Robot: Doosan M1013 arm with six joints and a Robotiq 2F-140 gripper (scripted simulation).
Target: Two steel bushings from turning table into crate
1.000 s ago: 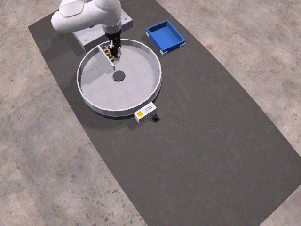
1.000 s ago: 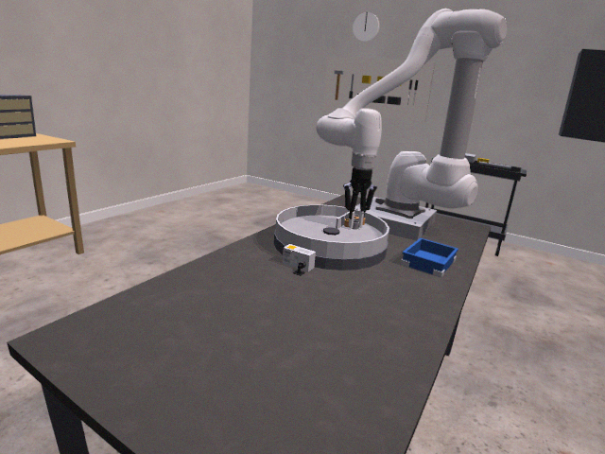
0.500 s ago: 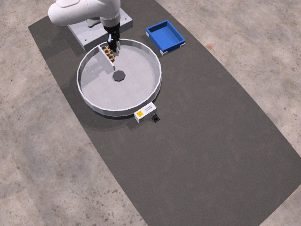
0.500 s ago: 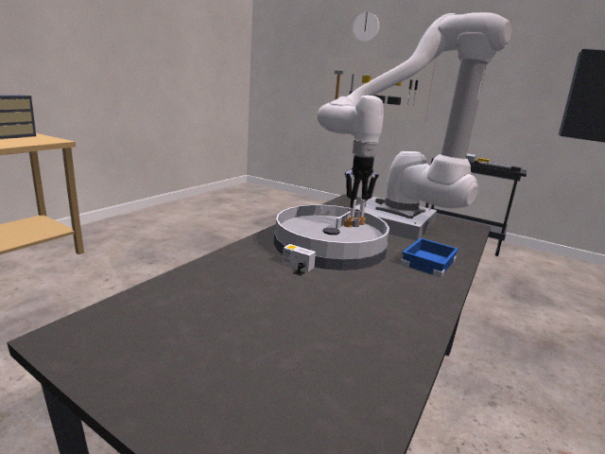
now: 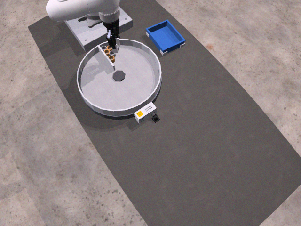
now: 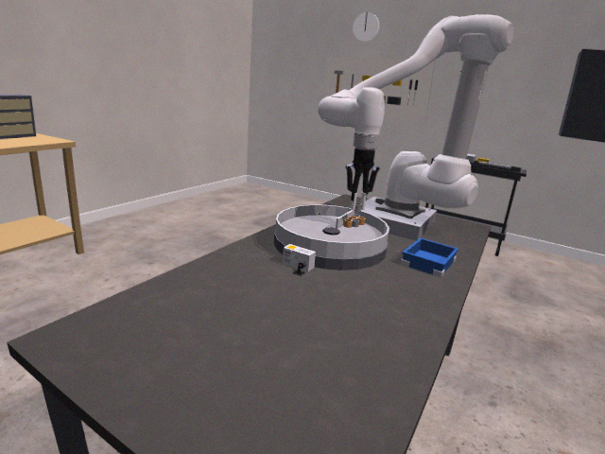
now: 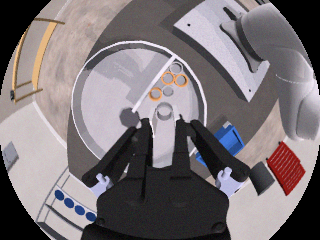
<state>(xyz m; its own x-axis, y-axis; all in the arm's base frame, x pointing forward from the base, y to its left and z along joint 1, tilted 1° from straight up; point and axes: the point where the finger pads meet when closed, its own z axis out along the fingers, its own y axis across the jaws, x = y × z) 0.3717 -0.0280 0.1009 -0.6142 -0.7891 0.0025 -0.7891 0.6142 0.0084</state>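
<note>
My gripper is now 30 mm past the blue crate, 300 mm to the right of it and 140 mm above it. Also, from my hand: round turning table: 100 mm ahead, 40 mm to the right, 110 mm below.
</note>
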